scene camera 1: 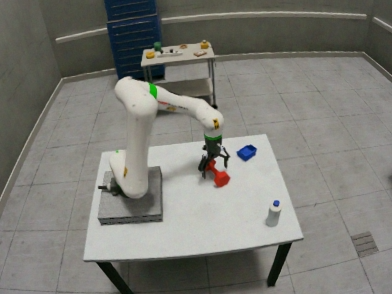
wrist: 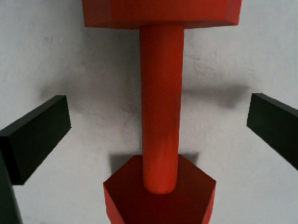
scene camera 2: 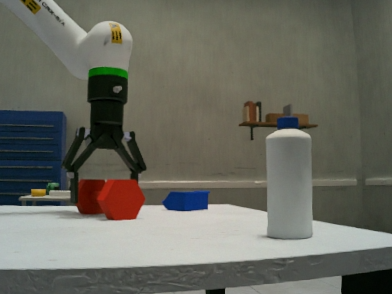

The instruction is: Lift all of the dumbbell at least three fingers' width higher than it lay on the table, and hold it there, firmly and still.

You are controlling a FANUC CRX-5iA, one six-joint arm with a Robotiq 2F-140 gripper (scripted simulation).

Note:
I see my gripper, a red dumbbell and a blue bin.
My gripper also shows in the wrist view.

